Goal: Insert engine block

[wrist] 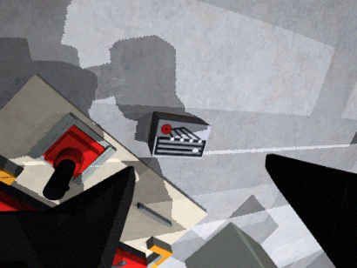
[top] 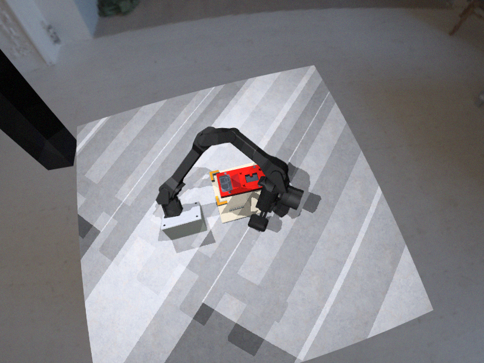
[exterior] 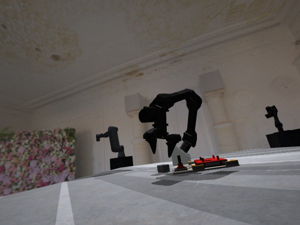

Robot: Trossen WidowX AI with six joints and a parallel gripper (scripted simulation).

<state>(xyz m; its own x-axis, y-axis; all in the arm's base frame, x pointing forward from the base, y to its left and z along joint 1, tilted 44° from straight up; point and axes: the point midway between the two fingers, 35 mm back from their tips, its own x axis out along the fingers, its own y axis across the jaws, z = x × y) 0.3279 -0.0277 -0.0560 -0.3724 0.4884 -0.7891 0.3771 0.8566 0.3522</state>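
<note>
My gripper tip is 60 mm above the grey engine block.
</note>
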